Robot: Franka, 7 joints.
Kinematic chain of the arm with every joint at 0, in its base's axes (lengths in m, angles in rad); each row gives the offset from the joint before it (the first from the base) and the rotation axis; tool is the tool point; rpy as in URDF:
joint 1: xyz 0 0 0.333 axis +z
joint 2: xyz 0 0 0 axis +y
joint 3: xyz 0 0 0.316 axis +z
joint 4: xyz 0.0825 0 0 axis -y
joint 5: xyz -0.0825 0 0.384 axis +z
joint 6: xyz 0 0 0 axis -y
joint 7: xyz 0.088 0 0 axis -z
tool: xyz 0 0 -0.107 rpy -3.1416 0 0
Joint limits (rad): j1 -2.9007..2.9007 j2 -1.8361..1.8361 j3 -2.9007..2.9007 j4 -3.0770..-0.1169 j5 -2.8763..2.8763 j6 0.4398..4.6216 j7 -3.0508..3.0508
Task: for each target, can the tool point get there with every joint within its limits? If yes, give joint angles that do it. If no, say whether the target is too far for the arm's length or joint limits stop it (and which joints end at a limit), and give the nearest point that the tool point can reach.
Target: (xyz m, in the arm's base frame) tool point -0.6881 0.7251 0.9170
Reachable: no: too far | nearest point -0.5099 0.5373 0.7658 | short by 0.300 m
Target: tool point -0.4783 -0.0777 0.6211
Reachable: yes | joints -2.4583 -0.3194 -0.4321 -1.9319 -0.1768 1.8078 0.5046
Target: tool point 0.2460 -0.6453 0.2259
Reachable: yes | joints -1.5186 1.1665 0.2496 -1.3057 2.1233 0.7756 -0.2695
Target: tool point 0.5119 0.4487 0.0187
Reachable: yes | joints 0.7456 1.0964 -0.0615 -1.4568 1.8118 2.3139 -1.9714
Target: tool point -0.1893 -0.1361 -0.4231
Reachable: no: joint limits stop it (at a limit: joint 2) | nearest point -0.1937 -0.1393 -0.3589 | short by 0.064 m
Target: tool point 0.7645 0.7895 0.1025
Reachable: no: too far | nearest point 0.5841 0.6032 0.1569 | short by 0.265 m
